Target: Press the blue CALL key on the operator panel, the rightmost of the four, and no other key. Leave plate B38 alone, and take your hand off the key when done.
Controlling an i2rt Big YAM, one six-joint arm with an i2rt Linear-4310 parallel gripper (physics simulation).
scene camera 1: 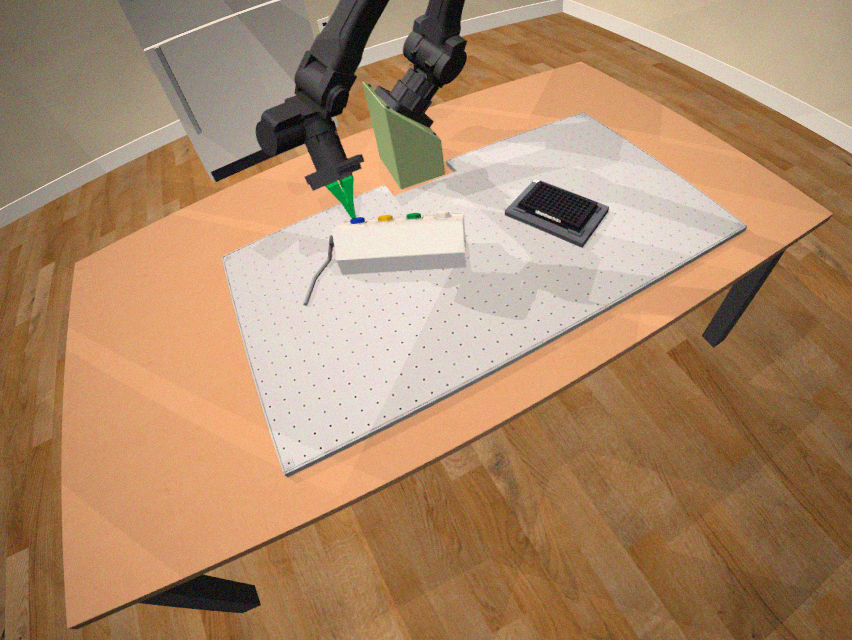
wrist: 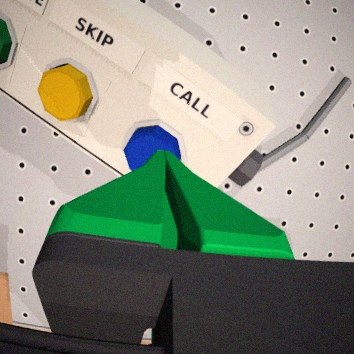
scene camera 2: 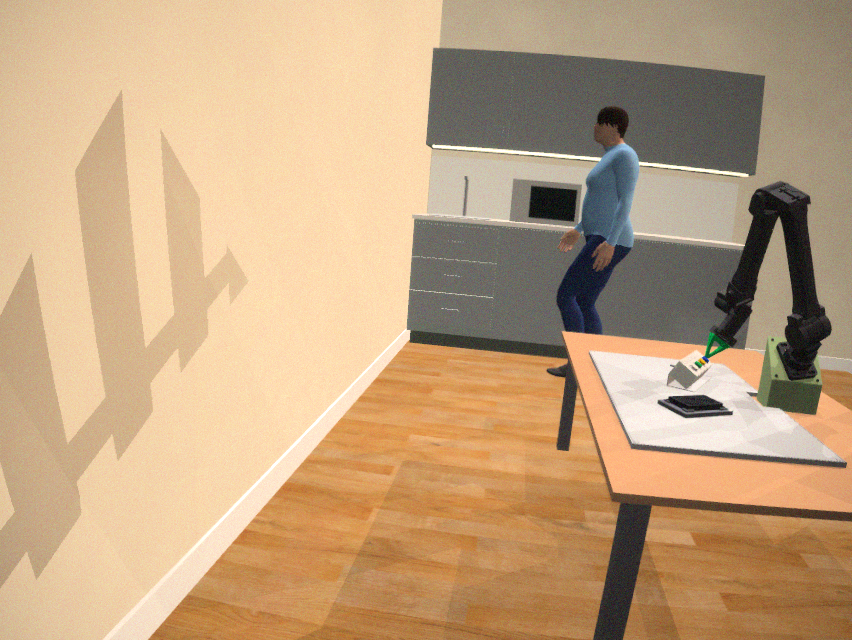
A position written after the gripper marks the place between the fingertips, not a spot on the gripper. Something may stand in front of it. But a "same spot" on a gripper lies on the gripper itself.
The gripper shows in scene camera 1 (353, 218), in the wrist view and in scene camera 2. The same spot on the gripper: (scene camera 2: 714, 334) is (wrist: 47, 235).
